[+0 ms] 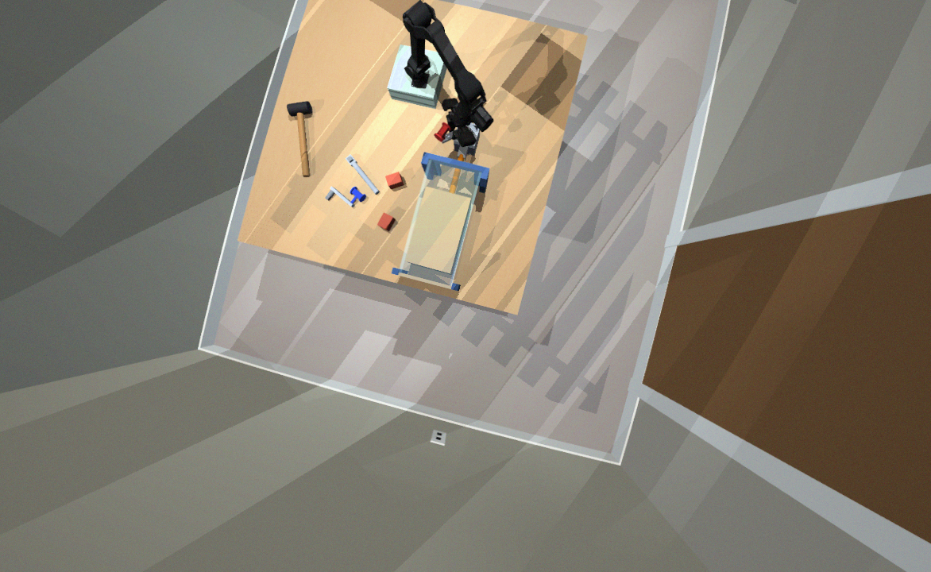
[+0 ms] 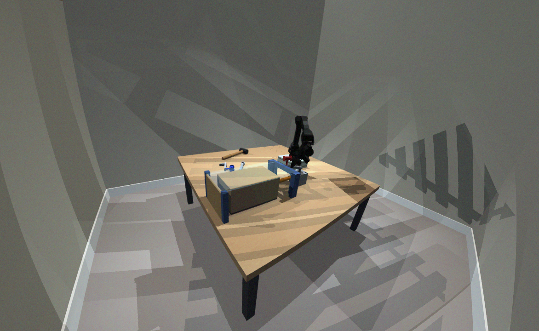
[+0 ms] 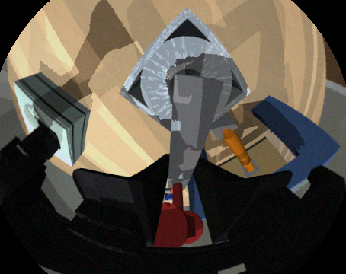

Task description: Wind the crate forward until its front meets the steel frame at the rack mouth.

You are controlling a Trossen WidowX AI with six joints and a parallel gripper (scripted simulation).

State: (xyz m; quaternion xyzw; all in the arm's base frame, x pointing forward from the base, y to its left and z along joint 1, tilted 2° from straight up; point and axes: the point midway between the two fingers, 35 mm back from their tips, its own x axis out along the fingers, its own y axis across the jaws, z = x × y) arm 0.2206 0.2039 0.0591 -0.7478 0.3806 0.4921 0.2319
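The red knob is 20 mm ahead of my gripper tip, 30 mm to the right of it and 50 mm above it. Round my gripper tip: orange strap: 30 mm ahead, 50 mm to the left, 50 mm below; winch handle: 20 mm above; grey winch: 50 mm behind, 40 mm to the left, 80 mm below.
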